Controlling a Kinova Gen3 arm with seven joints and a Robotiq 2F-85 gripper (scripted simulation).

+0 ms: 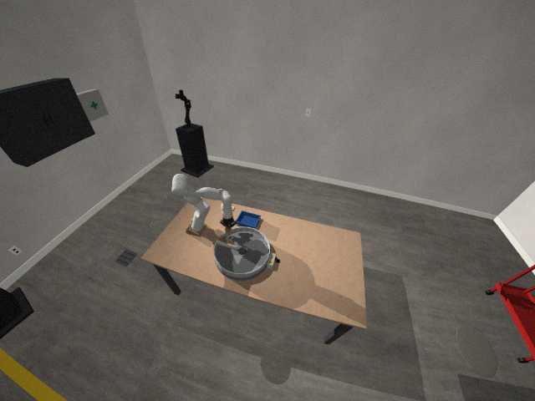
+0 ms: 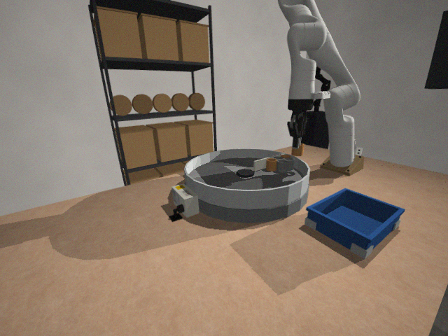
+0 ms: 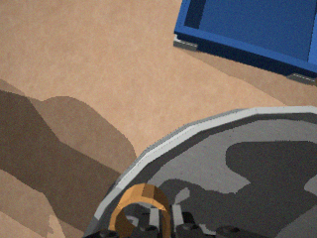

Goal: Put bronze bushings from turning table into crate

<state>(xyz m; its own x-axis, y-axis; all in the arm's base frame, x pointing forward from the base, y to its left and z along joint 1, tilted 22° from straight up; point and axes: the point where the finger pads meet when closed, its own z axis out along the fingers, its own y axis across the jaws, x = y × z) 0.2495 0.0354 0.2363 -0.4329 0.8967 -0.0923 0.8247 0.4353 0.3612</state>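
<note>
My gripper is now 250 mm to the right of the blue crate, 140 mm above it and 10 mm short of it. Round my hand: grey turning table: 160 mm ahead, 110 mm below, 70 mm to the right.
</note>
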